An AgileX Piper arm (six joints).
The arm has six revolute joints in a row. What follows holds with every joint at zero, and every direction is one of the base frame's.
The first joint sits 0.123 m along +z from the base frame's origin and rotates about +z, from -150 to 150 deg.
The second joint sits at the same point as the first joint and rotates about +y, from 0 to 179.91 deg.
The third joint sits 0.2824 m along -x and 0.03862 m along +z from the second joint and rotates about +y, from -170 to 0 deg.
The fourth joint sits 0.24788 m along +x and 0.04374 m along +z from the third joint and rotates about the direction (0.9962, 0, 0.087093), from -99.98 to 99.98 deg.
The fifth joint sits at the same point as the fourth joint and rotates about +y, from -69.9 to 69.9 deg.
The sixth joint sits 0.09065 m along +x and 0.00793 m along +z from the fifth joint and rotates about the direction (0.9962, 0, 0.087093), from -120 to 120 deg.
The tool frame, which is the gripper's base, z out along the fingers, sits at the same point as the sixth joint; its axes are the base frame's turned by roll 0, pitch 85.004 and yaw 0 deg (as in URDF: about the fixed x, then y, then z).
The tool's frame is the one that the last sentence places.
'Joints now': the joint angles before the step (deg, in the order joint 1, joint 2, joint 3, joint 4, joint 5, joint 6). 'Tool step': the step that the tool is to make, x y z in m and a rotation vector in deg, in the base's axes. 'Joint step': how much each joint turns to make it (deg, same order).
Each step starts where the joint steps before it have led.
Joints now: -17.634, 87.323, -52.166, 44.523, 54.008, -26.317
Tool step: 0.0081, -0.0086, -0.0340, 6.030, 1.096, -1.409
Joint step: -2.567, 6.463, 2.330, 8.913, -0.796, -8.683
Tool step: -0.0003, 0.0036, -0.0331, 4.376, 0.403, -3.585
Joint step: -0.069, 4.525, 4.612, 10.322, -3.622, -8.025
